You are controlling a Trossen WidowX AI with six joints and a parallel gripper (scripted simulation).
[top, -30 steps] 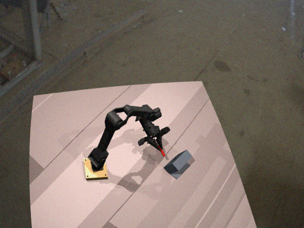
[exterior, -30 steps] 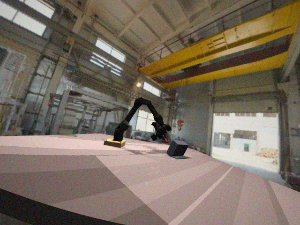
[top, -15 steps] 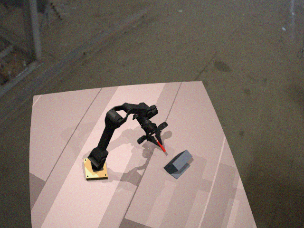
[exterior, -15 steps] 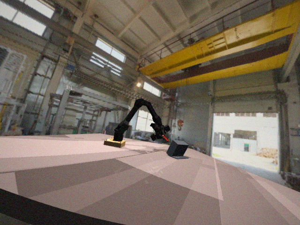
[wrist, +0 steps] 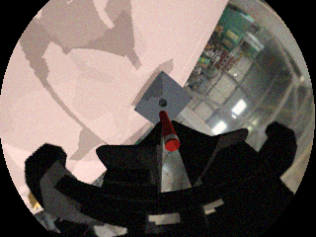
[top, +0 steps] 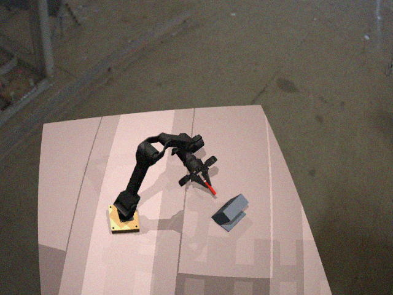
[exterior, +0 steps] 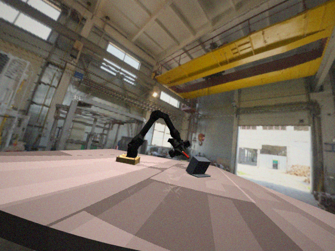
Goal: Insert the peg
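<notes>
My gripper tip is now 110 mm to the left of the sloped grey panel, 70 mm short of it and 60 mm above it. From my gripper tip the other things lie so: red peg (10 mm to the left, 10 mm behind, 10 mm above).
</notes>
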